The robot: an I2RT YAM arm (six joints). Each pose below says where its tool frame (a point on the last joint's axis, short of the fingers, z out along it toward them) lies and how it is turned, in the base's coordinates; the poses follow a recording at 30 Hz.
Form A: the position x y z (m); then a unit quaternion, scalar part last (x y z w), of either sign.
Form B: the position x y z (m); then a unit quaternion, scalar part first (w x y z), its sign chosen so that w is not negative. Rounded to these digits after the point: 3 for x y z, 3 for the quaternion.
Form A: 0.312 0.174 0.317 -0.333 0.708 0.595 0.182
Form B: 0.312 0.174 0.317 0.182 -0.333 0.708 0.595
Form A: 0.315 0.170 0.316 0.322 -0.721 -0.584 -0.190
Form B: 0.315 0.170 0.316 0.190 -0.322 0.721 0.584
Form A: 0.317 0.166 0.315 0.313 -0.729 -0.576 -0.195
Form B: 0.317 0.166 0.315 0.195 -0.313 0.729 0.576
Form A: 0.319 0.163 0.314 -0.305 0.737 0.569 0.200
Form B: 0.319 0.163 0.314 0.200 -0.305 0.737 0.569
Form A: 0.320 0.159 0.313 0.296 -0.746 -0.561 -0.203
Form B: 0.320 0.159 0.313 0.203 -0.296 0.746 0.561
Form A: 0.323 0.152 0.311 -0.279 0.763 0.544 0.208
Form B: 0.323 0.152 0.311 0.208 -0.279 0.763 0.544
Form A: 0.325 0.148 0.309 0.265 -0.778 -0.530 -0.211
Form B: 0.325 0.148 0.309 0.211 -0.265 0.778 0.530
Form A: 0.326 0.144 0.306 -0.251 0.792 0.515 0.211
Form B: 0.326 0.144 0.306 0.211 -0.251 0.792 0.515
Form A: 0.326 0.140 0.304 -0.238 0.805 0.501 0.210
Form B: 0.326 0.140 0.304 0.210 -0.238 0.805 0.501
